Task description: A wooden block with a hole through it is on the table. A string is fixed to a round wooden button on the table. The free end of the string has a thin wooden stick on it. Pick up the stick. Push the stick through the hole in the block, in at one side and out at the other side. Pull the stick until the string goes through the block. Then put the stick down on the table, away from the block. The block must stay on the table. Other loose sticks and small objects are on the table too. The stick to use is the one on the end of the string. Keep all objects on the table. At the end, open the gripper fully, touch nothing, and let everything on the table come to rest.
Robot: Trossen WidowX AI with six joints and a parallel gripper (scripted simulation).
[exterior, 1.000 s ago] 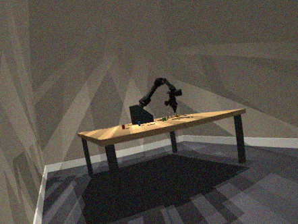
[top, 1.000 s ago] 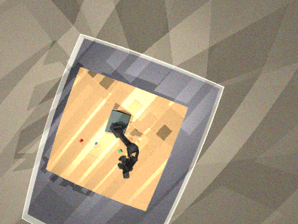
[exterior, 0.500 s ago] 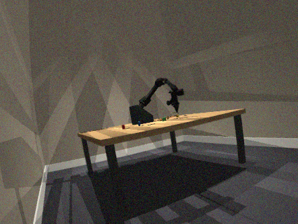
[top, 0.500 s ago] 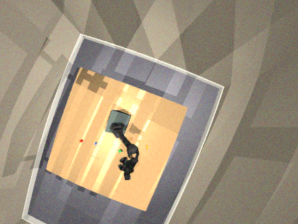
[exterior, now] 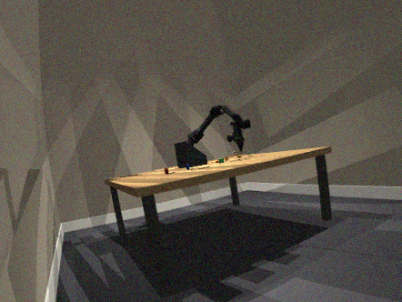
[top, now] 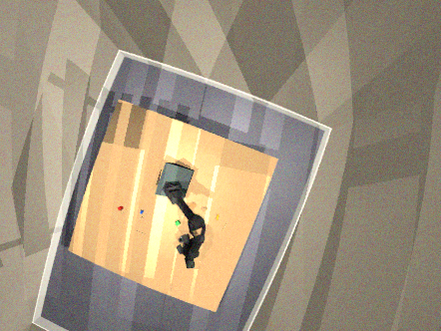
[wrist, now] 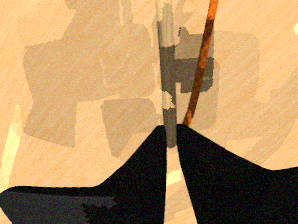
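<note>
The green block lies 60 mm behind my gripper tip, 150 mm to the right of it and 40 mm below it. From my gripper tip the other things lie so: round button: 220 mm behind, 90 mm to the right, 50 mm below; then yellow object: 210 mm behind, 110 mm to the left, 50 mm below; then thin wooden stick: 10 mm behind, 10 mm to the right.
</note>
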